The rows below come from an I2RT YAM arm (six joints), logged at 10 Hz.
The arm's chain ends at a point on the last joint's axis. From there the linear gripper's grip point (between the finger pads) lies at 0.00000 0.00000 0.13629 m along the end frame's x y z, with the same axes.
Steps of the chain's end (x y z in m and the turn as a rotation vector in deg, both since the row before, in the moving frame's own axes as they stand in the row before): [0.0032, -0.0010, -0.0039, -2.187, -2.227, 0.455]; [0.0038, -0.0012, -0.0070, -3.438, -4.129, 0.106]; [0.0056, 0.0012, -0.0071, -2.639, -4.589, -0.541]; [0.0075, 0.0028, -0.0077, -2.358, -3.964, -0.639]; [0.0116, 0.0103, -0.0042, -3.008, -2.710, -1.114]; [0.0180, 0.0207, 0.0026, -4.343, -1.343, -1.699]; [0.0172, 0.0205, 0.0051, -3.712, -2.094, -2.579]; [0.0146, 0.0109, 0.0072, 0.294, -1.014, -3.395]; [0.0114, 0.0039, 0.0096, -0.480, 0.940, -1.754]
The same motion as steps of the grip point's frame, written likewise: [-0.0021, 0.0042, -0.0041, -2.187, -2.227, 0.455]; [-0.0060, 0.0070, -0.0076, -3.438, -4.129, 0.106]; [-0.0053, 0.0075, -0.0077, -2.639, -4.589, -0.541]; [-0.0019, 0.0085, -0.0081, -2.358, -3.964, -0.639]; [0.0052, 0.0175, -0.0045, -3.008, -2.710, -1.114]; [0.0150, 0.0311, 0.0022, -4.343, -1.343, -1.699]; [0.0124, 0.0294, 0.0047, -3.712, -2.094, -2.579]; [0.0122, 0.0103, 0.0072, 0.294, -1.014, -3.395]; [0.0137, 0.0050, 0.0096, -0.480, 0.940, -1.754]
